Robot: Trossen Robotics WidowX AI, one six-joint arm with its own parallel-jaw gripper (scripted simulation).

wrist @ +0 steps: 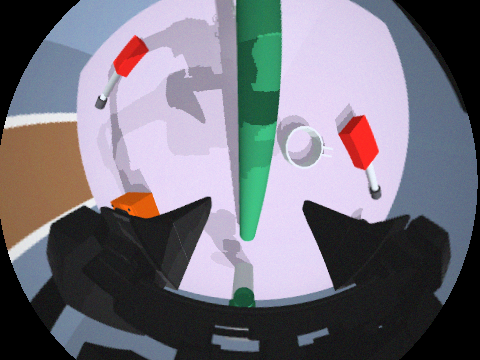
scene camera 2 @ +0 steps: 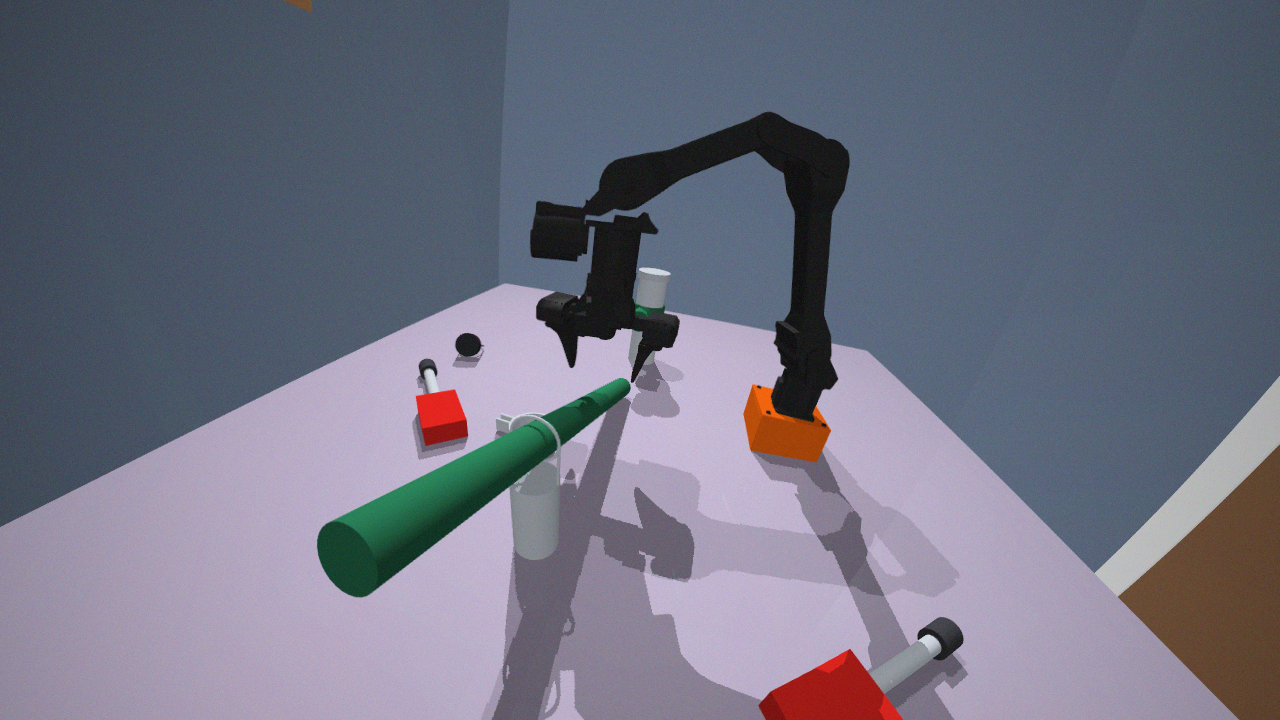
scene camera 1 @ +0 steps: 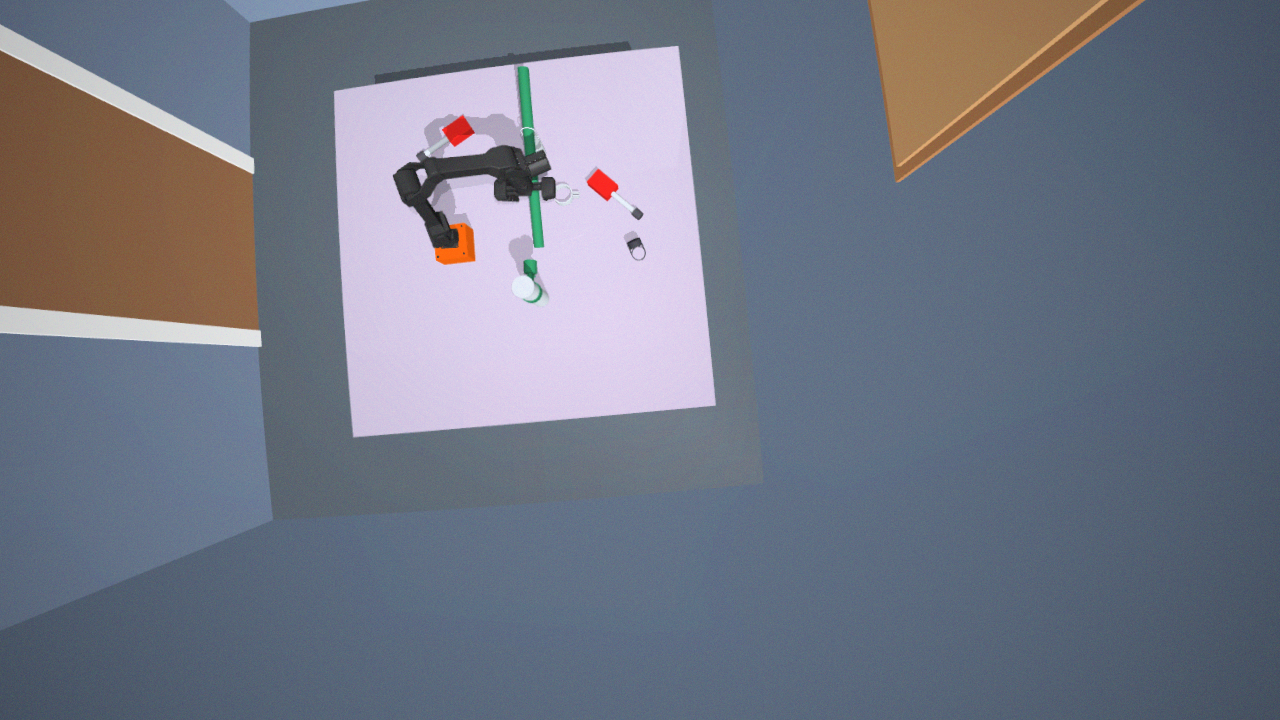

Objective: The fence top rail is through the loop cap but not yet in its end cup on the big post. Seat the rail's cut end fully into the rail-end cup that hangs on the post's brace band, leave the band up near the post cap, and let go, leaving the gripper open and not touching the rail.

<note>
My gripper (scene camera 2: 602,374) is open, with nothing in its grasp. I also see a green top rail (scene camera 2: 361,550) and a big post (scene camera 2: 652,286).
The green top rail also shows in scene camera 1 (scene camera 1: 523,72). My gripper is seen too in the wrist view (wrist: 258,203) and in scene camera 1 (scene camera 1: 532,200).
</note>
